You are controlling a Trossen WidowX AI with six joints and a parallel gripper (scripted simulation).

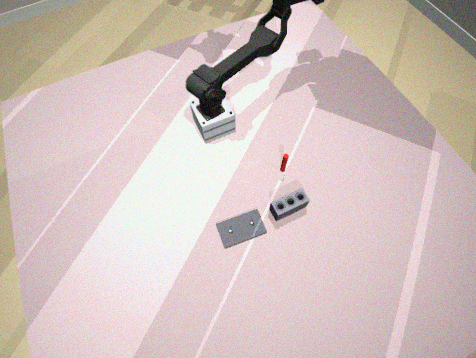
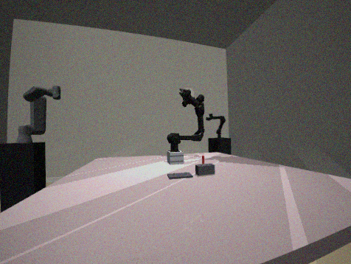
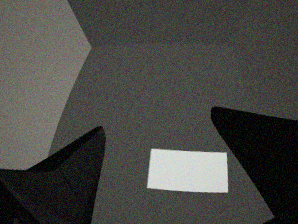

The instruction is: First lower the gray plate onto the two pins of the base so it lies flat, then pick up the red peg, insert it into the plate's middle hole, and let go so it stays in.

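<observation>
My gripper tip is 56 cm above the gray plate, 47 cm short of it and 9 cm to the left of it. Also, from my gripper tip: red peg 56 cm below, 36 cm ahead, 3 cm to the right; then base 59 cm below, 44 cm ahead, 23 cm to the right.
</observation>
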